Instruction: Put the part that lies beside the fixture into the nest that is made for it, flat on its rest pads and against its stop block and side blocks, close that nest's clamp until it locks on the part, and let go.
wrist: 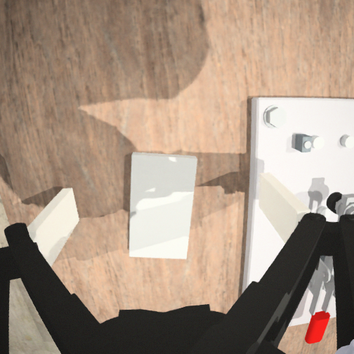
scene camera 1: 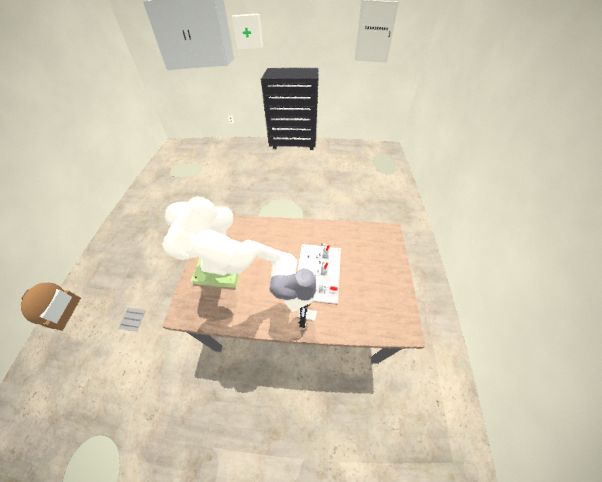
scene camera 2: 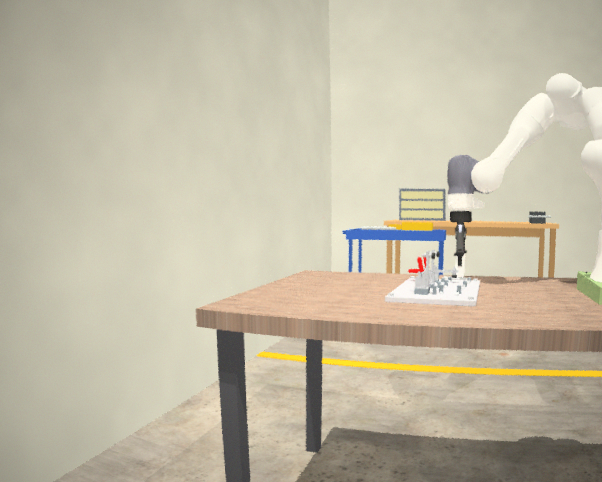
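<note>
The part, a flat white rectangular block (scene camera 1: 311, 315) (wrist: 163, 207), lies on the table beside the fixture's white base plate (scene camera 1: 334, 273) (scene camera 2: 402, 297) (wrist: 300, 111). My gripper (scene camera 1: 303, 322) (scene camera 2: 458, 273) (wrist: 166, 197) is open and empty, low over the part. In the wrist view its pale finger pads stand on either side of the part, with gaps; the right pad overlaps the plate's edge in view. The plate carries small blocks, pins and clamps with red handles. The nearest handle (scene camera 1: 333, 288) (wrist: 317, 327) lies outward; two others (scene camera 1: 327, 248) (scene camera 1: 325, 266) look raised. Nest details are too small to tell.
The wooden table (scene camera 1: 371, 311) (scene camera 2: 281, 301) has its front edge close to the gripper. The arm's green base (scene camera 1: 215, 279) (scene camera 2: 588, 287) stands at the table's other end. A blue table (scene camera 2: 396, 234) and a wooden bench (scene camera 2: 512, 230) stand in the background.
</note>
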